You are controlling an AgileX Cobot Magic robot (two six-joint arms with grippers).
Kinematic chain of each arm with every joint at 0, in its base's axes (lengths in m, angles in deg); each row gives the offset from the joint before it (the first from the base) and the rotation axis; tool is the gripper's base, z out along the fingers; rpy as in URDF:
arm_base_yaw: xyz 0 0 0.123 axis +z
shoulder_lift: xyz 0 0 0 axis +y
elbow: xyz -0.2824 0 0.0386 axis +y
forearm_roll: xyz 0.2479 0 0.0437 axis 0.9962 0 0.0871
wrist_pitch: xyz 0 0 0 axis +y
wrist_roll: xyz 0.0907 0 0.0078 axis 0.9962 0 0.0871
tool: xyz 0 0 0 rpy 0 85 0
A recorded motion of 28 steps. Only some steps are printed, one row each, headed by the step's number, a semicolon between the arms.
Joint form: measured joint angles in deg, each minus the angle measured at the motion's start. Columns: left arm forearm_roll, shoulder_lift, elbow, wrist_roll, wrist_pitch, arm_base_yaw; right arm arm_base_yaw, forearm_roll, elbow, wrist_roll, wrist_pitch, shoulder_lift.
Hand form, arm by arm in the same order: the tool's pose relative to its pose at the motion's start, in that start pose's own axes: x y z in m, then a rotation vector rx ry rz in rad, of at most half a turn. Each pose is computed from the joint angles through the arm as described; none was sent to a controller.
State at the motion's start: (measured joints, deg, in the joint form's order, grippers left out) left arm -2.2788 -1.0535 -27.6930 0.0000 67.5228 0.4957; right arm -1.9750 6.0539 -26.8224 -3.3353 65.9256 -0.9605
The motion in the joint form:
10: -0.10 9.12 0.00 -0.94 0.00 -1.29; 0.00 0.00 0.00 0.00 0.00 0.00
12: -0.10 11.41 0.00 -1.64 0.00 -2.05; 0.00 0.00 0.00 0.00 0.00 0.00
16: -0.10 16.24 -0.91 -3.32 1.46 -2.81; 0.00 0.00 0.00 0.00 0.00 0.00
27: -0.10 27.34 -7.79 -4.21 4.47 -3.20; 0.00 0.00 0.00 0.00 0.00 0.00
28: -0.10 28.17 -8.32 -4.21 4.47 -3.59; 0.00 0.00 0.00 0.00 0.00 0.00
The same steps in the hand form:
10: -0.0124 0.0001 0.0185 0.0155 0.1600 -0.0090; 0.0000 0.0000 0.0000 0.0000 0.0000 0.0000
12: -0.0150 -0.0001 0.0235 0.0233 0.2006 -0.0139; 0.0000 0.0000 0.0000 0.0000 0.0000 0.0000
16: -0.0212 -0.0007 0.0306 0.0255 0.2954 -0.0353; 0.0000 0.0000 0.0000 0.0000 0.0000 0.0000
27: -0.0547 -0.0025 0.0368 0.0205 0.4220 -0.0457; 0.0000 0.0000 0.0000 0.0000 0.0000 0.0000
28: -0.0576 -0.0030 0.0376 0.0249 0.4276 -0.0409; 0.0000 0.0000 0.0000 0.0000 0.0000 0.0000

